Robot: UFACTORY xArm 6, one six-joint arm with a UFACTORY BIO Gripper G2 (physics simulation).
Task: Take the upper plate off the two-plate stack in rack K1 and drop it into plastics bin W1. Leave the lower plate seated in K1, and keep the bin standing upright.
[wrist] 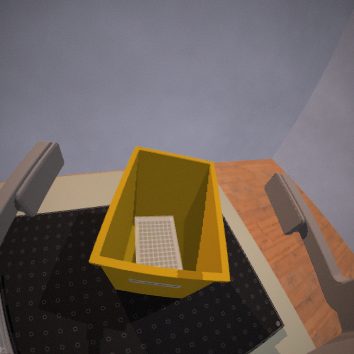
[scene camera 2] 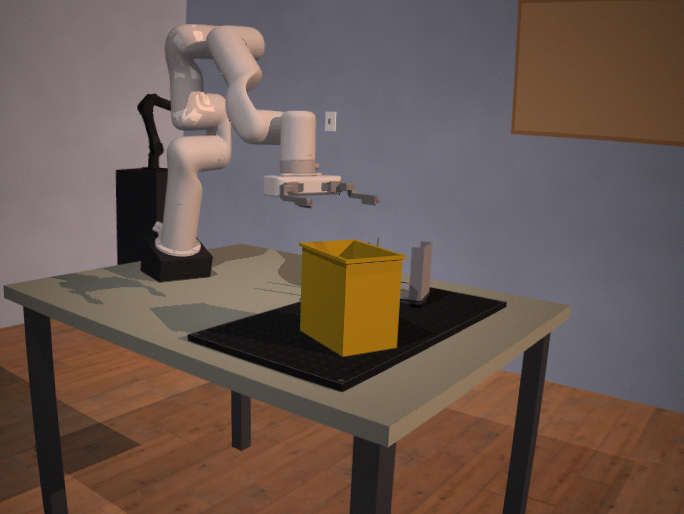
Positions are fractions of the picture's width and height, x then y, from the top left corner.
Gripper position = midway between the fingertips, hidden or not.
The gripper shows in the wrist view (0.49, 0.47) and in scene camera 2 (0.50, 0.39). A yellow plastics bin W1 shows in the wrist view (0.44, 0.52) and in scene camera 2 (0.51, 0.57).
